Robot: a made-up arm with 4 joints.
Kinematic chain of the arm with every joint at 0, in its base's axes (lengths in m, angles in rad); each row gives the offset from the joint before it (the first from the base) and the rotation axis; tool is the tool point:
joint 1: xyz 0 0 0.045 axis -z
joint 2: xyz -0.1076 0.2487 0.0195 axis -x
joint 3: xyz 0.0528 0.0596 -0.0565 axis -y
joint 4: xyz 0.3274 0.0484 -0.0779 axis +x
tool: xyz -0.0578 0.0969 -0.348
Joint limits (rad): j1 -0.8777..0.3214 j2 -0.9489..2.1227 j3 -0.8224..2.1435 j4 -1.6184..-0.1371
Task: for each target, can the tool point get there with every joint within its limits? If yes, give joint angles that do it. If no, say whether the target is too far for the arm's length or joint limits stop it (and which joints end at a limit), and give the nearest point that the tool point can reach.
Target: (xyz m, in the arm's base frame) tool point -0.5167 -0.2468 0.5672
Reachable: no: joint limits stop it (at a limit: joint 1, joint 2, joint 3) | nearest point -0.2431 -0.1503 0.3411 | short by 0.368 m
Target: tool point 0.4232 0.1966 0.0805
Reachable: yes | joints -0.1094 1.6443 0.9118 -0.6005
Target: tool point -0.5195 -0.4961 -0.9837
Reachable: no: too far | nearest point -0.2443 -0.0451 -0.5009 | short by 0.716 m
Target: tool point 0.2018 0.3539 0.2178
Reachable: yes | joints -0.5511 1.2008 1.0182 -1.1159
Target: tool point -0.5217 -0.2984 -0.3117
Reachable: no: joint limits stop it (at a limit: joint 1, joint 3, joint 4) | nearest point -0.2615 -0.1817 -0.2075 | short by 0.304 m
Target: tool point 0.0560 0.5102 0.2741
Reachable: yes | joints -0.2660 1.5125 1.6774 -1.2712
